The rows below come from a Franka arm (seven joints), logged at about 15 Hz.
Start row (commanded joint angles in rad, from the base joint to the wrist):
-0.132 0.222 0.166 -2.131 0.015 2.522 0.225
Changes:
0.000 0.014 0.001 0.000 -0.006 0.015 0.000
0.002 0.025 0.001 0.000 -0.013 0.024 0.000
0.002 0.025 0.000 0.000 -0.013 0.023 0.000
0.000 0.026 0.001 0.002 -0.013 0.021 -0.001
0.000 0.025 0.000 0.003 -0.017 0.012 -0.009
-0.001 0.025 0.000 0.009 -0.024 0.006 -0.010
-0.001 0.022 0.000 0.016 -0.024 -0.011 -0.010
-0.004 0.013 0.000 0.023 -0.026 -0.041 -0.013
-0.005 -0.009 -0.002 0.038 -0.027 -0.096 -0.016
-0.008 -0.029 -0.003 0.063 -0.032 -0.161 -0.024
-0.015 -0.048 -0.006 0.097 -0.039 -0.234 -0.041
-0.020 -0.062 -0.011 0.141 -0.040 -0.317 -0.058
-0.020 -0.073 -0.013 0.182 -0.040 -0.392 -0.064
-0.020 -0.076 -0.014 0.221 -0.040 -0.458 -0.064
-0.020 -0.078 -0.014 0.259 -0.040 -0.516 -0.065
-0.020 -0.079 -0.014 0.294 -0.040 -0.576 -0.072
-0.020 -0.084 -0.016 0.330 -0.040 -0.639 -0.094
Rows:
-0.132 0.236 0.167 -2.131 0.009 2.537 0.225
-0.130 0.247 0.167 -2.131 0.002 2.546 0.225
-0.130 0.247 0.166 -2.131 0.002 2.545 0.225
-0.132 0.248 0.167 -2.129 0.002 2.543 0.224
-0.132 0.247 0.166 -2.128 -0.002 2.534 0.216
-0.133 0.247 0.166 -2.122 -0.009 2.528 0.215
-0.133 0.244 0.166 -2.115 -0.009 2.511 0.215
-0.136 0.235 0.166 -2.108 -0.011 2.481 0.212
-0.137 0.213 0.164 -2.093 -0.012 2.426 0.209
-0.140 0.193 0.163 -2.068 -0.017 2.361 0.201
-0.147 0.174 0.160 -2.034 -0.024 2.288 0.184
-0.152 0.160 0.155 -1.990 -0.025 2.205 0.167
-0.152 0.149 0.153 -1.949 -0.025 2.130 0.161
-0.152 0.146 0.152 -1.910 -0.025 2.064 0.161
-0.152 0.144 0.152 -1.872 -0.025 2.006 0.160
-0.152 0.143 0.152 -1.837 -0.025 1.946 0.153
-0.152 0.138 0.150 -1.801 -0.025 1.883 0.131

